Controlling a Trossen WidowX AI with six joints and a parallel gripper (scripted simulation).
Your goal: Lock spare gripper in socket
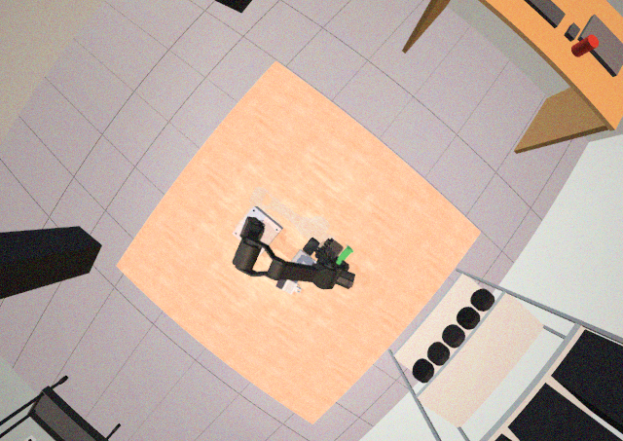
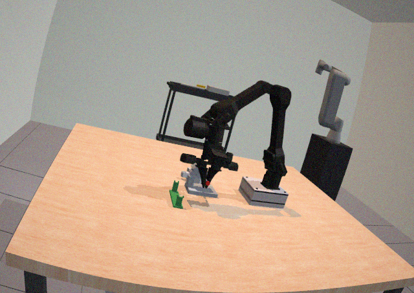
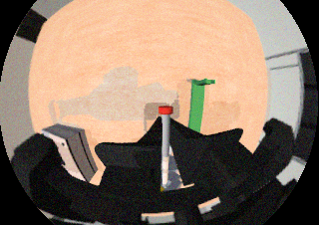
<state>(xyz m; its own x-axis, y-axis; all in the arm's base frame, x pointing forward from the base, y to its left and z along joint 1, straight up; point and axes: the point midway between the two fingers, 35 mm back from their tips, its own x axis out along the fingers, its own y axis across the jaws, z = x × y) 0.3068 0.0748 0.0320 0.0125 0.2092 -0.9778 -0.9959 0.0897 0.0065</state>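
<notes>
Now: the green cradle 80 mm ahead of my gripper tip, 40 mm below it and 10 mm to the right of it. The rest, counted from my gripper tip: grey mount: 120 mm to the right, 20 mm behind, 10 mm below; spare gripper: 230 mm to the right, 50 mm behind, 40 mm below.
</notes>
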